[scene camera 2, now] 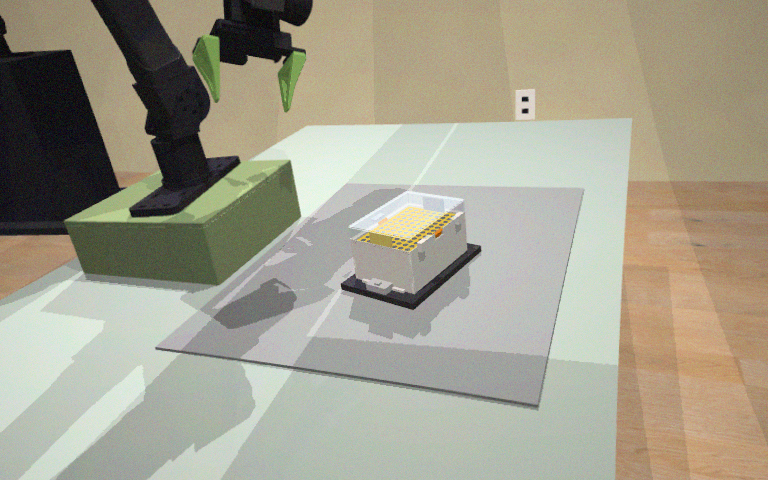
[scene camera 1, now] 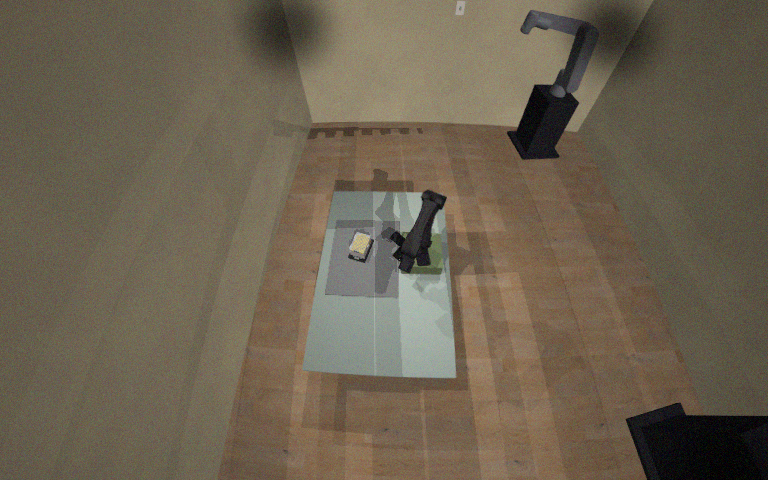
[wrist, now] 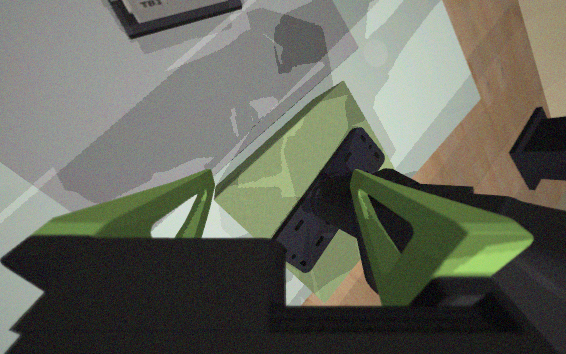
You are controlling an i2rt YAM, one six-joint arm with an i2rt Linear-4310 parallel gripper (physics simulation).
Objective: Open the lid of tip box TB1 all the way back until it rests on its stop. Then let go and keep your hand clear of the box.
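Places are measured from the arm's base along level axes (x ahead, y left, z up), in millimetres.
Pixels of known places: gripper, fingertip midpoint: (scene camera 2: pixel 253 106) (wrist: pixel 282 177); arm's base, origin of the base link: (scene camera 2: pixel 191 186) (wrist: pixel 329 197).
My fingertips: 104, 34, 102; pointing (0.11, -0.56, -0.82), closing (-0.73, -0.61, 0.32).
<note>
For each thing: its top centre in the pictures, then the offset to it from my fingertips, as dx, dy, dz. "*": a spot on its surface instead. Level surfaces: height alone.
- Tip box TB1, middle of its top: (scene camera 2: pixel 407 212) (scene camera 1: pixel 359 242) +229, -127, -109
- black base, surface spot: (scene camera 2: pixel 444 278) * +272, -158, -180
- grey mat, its level: dz -186
- pale table, its level: dz -189
Tip box TB1 (scene camera 1: pixel 357 254) (scene camera 2: pixel 385 268) (wrist: pixel 170 8) is a light box with yellow tips, standing upright on a black base (scene camera 2: pixel 444 278). Its clear lid (scene camera 2: pixel 433 202) lies over the top and looks closed, with an orange tab at the rim on the far side from my arm. In the wrist view a corner of the box with the TB1 label shows at the top edge; the lid does not show there. My gripper (scene camera 2: pixel 252 106) (wrist: pixel 282 177) is open, its green fingers wide apart and empty. It hangs high above the table, apart from the box, near my own base.
The box's base lies on a grey mat (scene camera 1: pixel 351 284) (scene camera 2: pixel 498 316) (wrist: pixel 50 75) on the pale table (scene camera 1: pixel 351 333) (scene camera 2: pixel 396 430). My arm stands on a green block (scene camera 1: pixel 434 261) (scene camera 2: pixel 147 249) (wrist: pixel 265 170) beside the mat. A black pedestal (scene camera 1: pixel 546 121) (scene camera 2: pixel 50 141) stands on the floor away from the table.
</note>
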